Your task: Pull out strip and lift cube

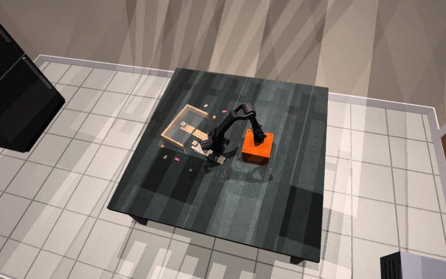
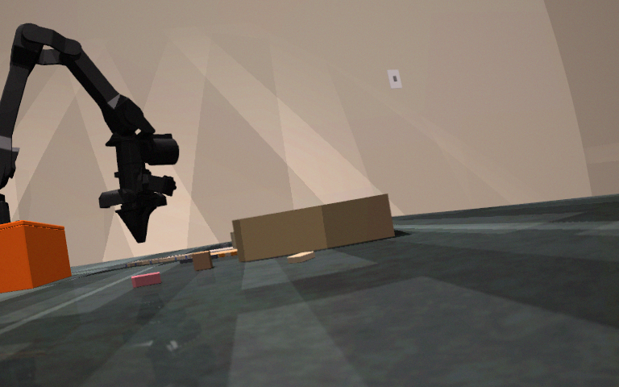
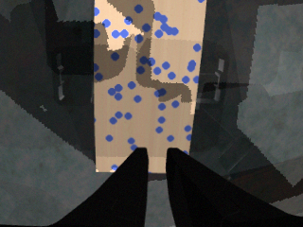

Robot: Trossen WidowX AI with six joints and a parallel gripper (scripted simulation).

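Right now my gripper tip is 160 mm short of the orange-dotted strip, 170 mm to the left of it and 40 mm above it.
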